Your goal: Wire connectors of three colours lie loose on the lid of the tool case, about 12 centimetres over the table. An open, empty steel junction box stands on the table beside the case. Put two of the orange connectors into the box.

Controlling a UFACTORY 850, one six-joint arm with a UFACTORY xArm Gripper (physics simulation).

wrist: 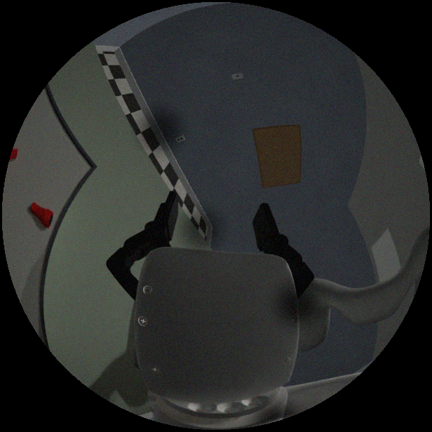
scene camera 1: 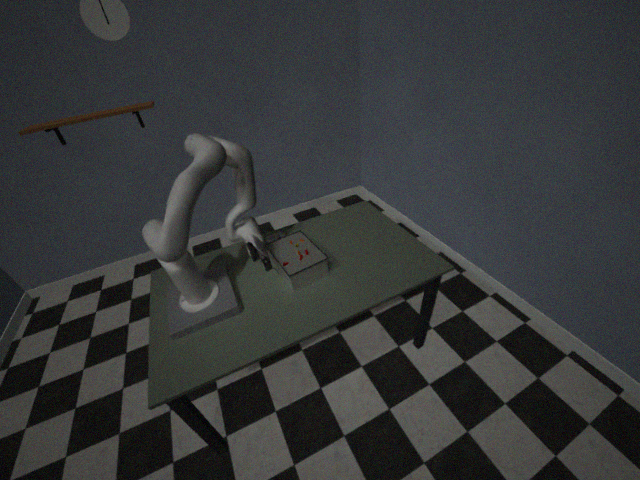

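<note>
The tool case's pale lid (scene camera 1: 311,260) (wrist: 60,170) carries small connectors. Orange ones (scene camera 1: 301,240) (scene camera 1: 291,242) lie toward its back; red ones (scene camera 1: 306,252) (scene camera 1: 285,264) lie nearer the middle and front-left. A yellowish piece (scene camera 1: 298,252) lies near the middle. In the wrist view a red connector (wrist: 42,214) lies near the lid's edge and part of another red one (wrist: 14,154) shows; no orange one shows there. My gripper (scene camera 1: 266,262) (wrist: 218,206) is open and empty, tilted, beside the case's left edge. I cannot clearly make out the junction box.
The case stands on the green table (scene camera 1: 372,248) (wrist: 75,280), right of the arm's base plate (scene camera 1: 227,304). A dim dark shape (scene camera 1: 278,234) shows behind the case's back-left corner. A wooden shelf (scene camera 1: 87,117) is on the wall, and a brown panel (wrist: 280,156) shows in the wrist view.
</note>
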